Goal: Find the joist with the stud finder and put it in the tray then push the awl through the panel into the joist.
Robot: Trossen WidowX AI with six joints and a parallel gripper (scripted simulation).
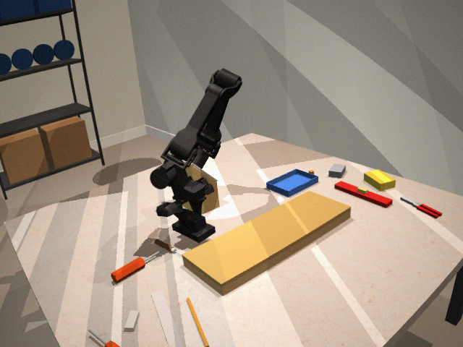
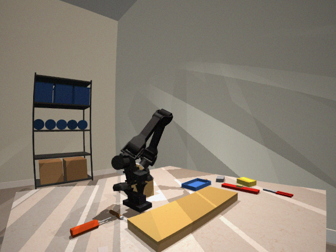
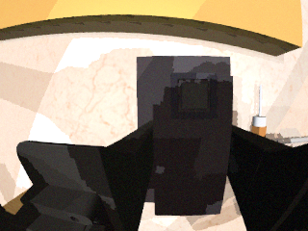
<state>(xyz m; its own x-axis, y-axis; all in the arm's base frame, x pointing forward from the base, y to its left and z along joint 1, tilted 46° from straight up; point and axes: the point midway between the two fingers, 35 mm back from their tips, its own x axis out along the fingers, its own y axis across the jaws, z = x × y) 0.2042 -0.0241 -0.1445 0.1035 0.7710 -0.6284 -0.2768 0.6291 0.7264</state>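
Right now my gripper tip is 90 mm to the left of the awl, 50 mm above it and 10 mm short of it. Also, from my gripper tip: stud finder 20 mm above, 10 mm ahead; pencil 320 mm ahead, 160 mm to the right, 50 mm below; ruler 310 mm ahead, 220 mm to the right, 50 mm below.
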